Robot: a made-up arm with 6 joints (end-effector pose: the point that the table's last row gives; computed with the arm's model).
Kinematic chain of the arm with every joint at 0, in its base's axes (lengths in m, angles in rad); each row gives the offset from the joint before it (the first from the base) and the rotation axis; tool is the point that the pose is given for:
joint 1: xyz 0 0 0.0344 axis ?
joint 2: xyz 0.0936 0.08 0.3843 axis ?
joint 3: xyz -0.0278 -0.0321 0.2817 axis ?
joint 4: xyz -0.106 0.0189 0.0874 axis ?
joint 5: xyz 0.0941 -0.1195 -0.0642 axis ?
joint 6: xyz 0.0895 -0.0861 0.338 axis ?
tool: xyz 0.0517 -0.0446 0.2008
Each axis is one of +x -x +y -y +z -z.
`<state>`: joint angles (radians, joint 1 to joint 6).
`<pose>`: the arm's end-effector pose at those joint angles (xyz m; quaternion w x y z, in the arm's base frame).
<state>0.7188 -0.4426 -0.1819 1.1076 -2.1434 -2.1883</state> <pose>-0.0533 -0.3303 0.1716 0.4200 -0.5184 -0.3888 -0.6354</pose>
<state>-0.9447 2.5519 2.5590 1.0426 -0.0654 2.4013</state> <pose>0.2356 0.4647 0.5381 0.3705 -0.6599 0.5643 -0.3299</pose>
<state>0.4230 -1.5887 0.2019 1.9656 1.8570 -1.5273</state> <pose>-0.0315 -0.3557 0.2762 0.0013 0.9910 0.1103 0.0756</pose>
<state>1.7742 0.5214 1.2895 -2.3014 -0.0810 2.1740</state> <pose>-0.2134 -0.8938 -0.0632 0.3868 0.1126 0.8966 0.1838</pose>
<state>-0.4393 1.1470 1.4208 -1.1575 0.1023 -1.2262</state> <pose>0.4436 0.8704 0.6670 0.4570 -0.6773 0.2495 -0.5197</pose>
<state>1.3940 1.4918 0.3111 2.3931 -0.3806 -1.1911</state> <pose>-0.4031 -0.3880 0.4156 0.7320 -0.3898 -0.4637 -0.3119</pose>
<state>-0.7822 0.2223 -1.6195 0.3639 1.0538 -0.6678</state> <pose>0.3186 0.4556 0.8401 0.9246 -0.1226 0.3601 0.0216</pose>
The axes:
joint 1: +x
joint 2: -z
joint 3: -x
joint 4: +y
joint 5: -x
joint 6: -y

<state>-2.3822 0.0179 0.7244 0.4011 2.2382 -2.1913</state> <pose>0.2231 0.3009 -0.3813 0.5620 0.1210 0.6919 0.4368</pose>
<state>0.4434 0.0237 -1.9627 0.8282 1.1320 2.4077</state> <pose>0.0718 -0.3973 0.5541 0.1897 0.5540 -0.7204 -0.3716</pose>
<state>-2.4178 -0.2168 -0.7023 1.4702 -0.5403 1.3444</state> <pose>0.2904 0.5542 -0.1032 0.6519 -0.7235 -0.0545 -0.2204</pose>
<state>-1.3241 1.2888 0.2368 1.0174 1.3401 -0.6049</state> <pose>0.3994 0.4576 0.1807 0.2067 -0.3963 0.5392 -0.7138</pose>
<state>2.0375 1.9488 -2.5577 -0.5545 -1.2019 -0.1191</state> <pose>0.4148 -0.0463 -0.1426 0.4131 0.0433 0.6100 0.6749</pose>
